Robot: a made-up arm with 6 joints.
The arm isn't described. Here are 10 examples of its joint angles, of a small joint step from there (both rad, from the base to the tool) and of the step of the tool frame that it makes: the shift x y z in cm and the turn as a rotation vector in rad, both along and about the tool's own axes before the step.
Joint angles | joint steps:
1: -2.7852 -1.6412 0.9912 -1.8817 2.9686 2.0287 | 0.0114 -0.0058 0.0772 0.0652 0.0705 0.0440
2: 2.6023 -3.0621 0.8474 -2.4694 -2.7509 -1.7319 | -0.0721 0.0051 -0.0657 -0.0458 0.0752 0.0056
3: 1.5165 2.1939 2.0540 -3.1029 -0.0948 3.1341 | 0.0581 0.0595 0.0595 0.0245 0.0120 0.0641
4: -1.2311 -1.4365 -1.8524 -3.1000 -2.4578 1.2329 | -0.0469 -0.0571 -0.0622 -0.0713 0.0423 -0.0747
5: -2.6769 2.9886 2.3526 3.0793 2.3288 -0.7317 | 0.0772 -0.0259 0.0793 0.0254 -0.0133 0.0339
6: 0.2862 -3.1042 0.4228 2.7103 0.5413 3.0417 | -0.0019 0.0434 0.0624 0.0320 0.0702 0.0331
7: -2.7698 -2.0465 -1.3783 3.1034 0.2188 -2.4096 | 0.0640 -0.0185 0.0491 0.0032 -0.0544 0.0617
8: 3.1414 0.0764 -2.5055 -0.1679 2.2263 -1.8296 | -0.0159 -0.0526 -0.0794 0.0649 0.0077 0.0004
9: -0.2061 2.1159 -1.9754 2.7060 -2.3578 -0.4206 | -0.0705 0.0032 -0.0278 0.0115 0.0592 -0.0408
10: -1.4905 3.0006 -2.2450 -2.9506 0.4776 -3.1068 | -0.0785 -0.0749 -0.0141 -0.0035 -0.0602 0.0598
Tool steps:
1: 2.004 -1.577 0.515 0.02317 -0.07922 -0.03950
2: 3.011 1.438 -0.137 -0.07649 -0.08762 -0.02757
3: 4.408 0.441 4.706 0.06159 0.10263 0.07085
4: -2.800 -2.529 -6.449 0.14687 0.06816 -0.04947
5: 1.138 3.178 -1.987 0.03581 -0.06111 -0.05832
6: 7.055 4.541 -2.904 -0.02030 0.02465 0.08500
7: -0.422 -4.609 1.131 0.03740 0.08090 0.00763
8: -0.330 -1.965 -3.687 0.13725 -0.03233 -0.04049
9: -0.890 6.153 1.019 -0.06013 0.05761 0.01277
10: 0.877 -3.678 4.950 0.00065 -0.03695 -0.01151
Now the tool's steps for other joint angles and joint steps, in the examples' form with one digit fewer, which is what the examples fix.
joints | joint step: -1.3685 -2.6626 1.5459 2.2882 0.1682 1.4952 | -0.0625 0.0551 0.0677 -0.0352 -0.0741 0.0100
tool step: -9.95 1.56 3.76 -0.1015 -0.1441 -0.0386
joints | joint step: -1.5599 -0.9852 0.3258 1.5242 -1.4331 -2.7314 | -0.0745 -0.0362 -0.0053 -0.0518 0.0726 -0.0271
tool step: -3.54 -5.37 -7.80 0.0620 -0.1520 -0.0019
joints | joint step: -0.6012 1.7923 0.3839 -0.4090 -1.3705 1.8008 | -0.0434 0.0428 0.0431 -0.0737 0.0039 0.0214
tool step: -2.09 -3.79 -8.57 0.1049 0.0233 0.0175
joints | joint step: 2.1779 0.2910 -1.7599 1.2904 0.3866 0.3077 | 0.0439 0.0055 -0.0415 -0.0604 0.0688 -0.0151
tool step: -0.50 1.63 -0.88 0.0087 0.0142 -0.0754
